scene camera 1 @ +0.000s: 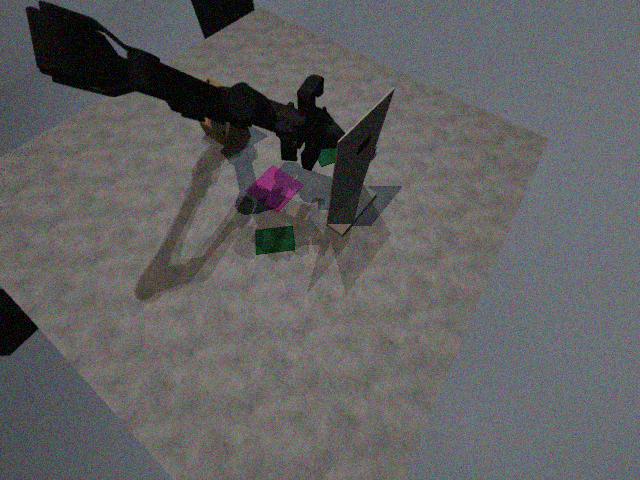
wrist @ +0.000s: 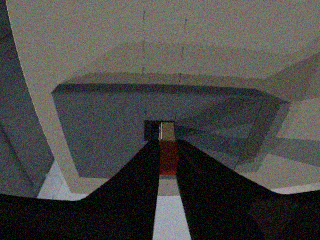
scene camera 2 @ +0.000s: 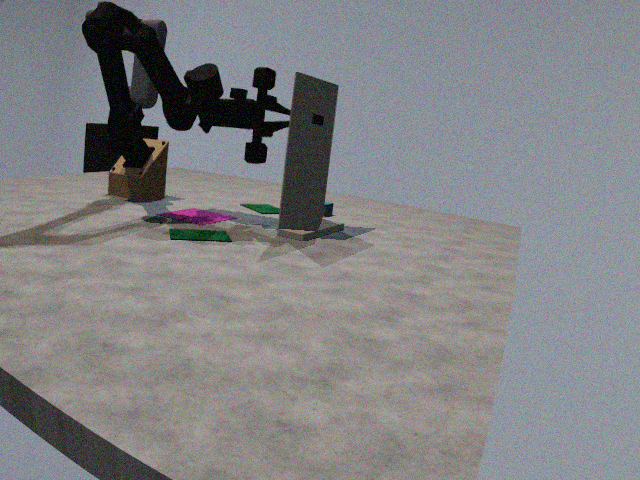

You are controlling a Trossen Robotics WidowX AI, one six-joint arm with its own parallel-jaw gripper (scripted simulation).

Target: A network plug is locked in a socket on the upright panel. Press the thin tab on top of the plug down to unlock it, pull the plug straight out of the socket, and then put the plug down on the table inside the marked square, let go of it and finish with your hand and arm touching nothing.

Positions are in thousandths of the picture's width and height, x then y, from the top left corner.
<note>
In view: my gripper (scene camera 1: 546,299), a network plug (wrist: 530,656), a green patch (scene camera 1: 423,501), a magenta marked square (scene camera 1: 429,393) and a grey upright panel (wrist: 727,356).
My gripper is seen too in the wrist view (wrist: 520,615) and in scene camera 2 (scene camera 2: 473,249). The magenta marked square also shows in scene camera 2 (scene camera 2: 302,449). Scene camera 1 does not show the network plug, which is hidden by the grey upright panel. Scene camera 2 misses the network plug, which is hidden by the grey upright panel.
</note>
